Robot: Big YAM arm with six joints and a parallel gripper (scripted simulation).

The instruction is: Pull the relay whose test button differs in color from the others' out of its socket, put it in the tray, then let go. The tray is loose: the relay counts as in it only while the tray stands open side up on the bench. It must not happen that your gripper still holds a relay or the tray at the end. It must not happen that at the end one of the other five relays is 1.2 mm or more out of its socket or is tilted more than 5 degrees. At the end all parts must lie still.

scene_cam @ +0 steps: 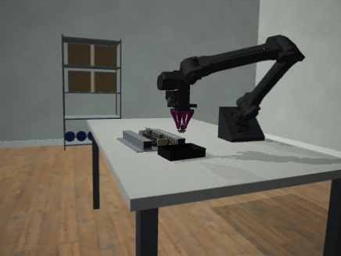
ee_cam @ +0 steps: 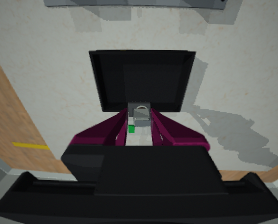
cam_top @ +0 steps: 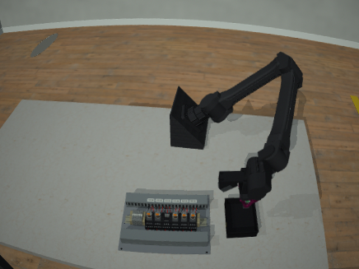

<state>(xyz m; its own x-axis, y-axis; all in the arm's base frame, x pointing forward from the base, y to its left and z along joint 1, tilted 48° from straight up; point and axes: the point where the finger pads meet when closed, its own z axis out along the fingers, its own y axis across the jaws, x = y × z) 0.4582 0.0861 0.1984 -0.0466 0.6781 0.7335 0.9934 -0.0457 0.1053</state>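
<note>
Right now my hand is 10 cm above the black tray. The rest, counted from my hand: relay (right at my hand).
</note>
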